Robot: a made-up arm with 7 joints.
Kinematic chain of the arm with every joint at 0, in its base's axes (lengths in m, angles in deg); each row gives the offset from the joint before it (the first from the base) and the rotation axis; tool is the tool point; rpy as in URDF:
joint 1: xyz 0 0 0.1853 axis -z
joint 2: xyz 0 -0.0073 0.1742 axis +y
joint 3: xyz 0 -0.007 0.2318 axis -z
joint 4: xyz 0 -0.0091 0.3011 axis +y
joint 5: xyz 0 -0.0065 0.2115 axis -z
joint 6: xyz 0 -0.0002 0.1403 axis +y
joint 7: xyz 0 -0.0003 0.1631 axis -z
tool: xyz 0 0 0 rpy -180 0 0
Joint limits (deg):
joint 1: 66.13..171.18
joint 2: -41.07..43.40
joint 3: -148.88..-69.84
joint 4: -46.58..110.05
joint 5: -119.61..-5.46
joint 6: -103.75..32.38
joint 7: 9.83..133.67
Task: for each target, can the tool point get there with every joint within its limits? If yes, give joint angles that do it. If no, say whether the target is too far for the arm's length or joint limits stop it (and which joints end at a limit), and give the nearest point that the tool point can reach.
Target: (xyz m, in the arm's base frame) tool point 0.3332 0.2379 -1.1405
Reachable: no: too far | nearest point 0.4222 0.3014 0.3276 | short by 1.472 m
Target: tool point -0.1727 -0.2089 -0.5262
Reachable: no: joint limits stop it (at a limit: joint 2, joint 3, joint 4, joint 5) | nearest point -0.3153 -0.3814 0.4121 | short by 0.965 m
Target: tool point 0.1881 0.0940 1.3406
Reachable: yes | joints 144.77 -17.02 -119.67 10.95 -42.09 -49.90 45.33
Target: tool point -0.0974 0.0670 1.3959
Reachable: yes | joints 144.87 2.75 -82.81 -13.30 -30.33 8.77 106.84
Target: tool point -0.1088 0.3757 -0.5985
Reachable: no: joint limits stop it (at a limit: joint 1, joint 2, joint 3, joint 4, joint 6) | nearest point -0.0306 0.5204 0.3275 | short by 0.940 m
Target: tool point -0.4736 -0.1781 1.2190
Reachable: yes | joints 149.80 17.29 -137.92 -18.79 -53.40 -37.78 47.38
